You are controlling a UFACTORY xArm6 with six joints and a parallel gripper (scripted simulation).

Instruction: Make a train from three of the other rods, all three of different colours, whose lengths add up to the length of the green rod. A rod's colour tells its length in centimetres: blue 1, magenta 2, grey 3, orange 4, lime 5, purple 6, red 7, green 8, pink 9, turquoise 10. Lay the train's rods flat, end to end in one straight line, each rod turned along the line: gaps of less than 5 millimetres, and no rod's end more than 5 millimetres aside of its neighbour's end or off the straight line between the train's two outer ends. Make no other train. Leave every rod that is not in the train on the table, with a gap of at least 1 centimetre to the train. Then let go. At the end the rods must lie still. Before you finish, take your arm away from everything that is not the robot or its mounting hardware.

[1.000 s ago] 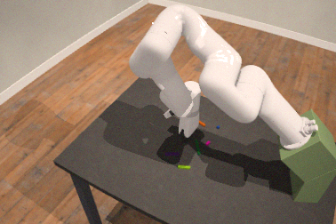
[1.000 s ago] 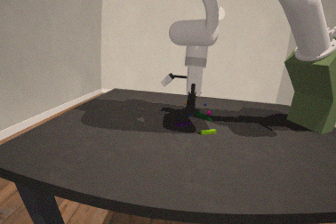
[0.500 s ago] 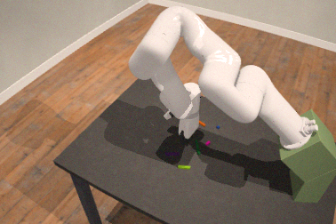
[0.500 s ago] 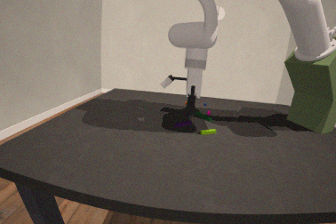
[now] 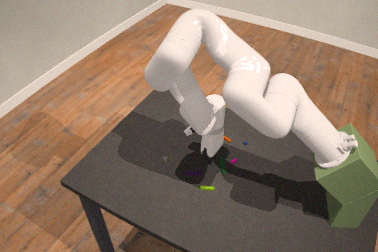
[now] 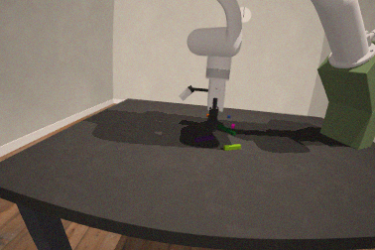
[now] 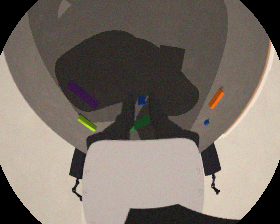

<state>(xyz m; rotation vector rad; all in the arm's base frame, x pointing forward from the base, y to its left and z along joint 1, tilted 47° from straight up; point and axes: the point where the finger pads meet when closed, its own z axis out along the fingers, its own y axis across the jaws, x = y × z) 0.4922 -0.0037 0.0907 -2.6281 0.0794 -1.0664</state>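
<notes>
Now: the green rod 5 cm behind my hand, 1 cm to the right of it and 2 cm below it. Also, from my hand: purple rod (1 cm ahead, 9 cm to the left, 2 cm below); lime rod (7 cm behind, 12 cm to the left, 2 cm below); magenta rod (8 cm behind, 5 cm to the right, 2 cm below).
</notes>
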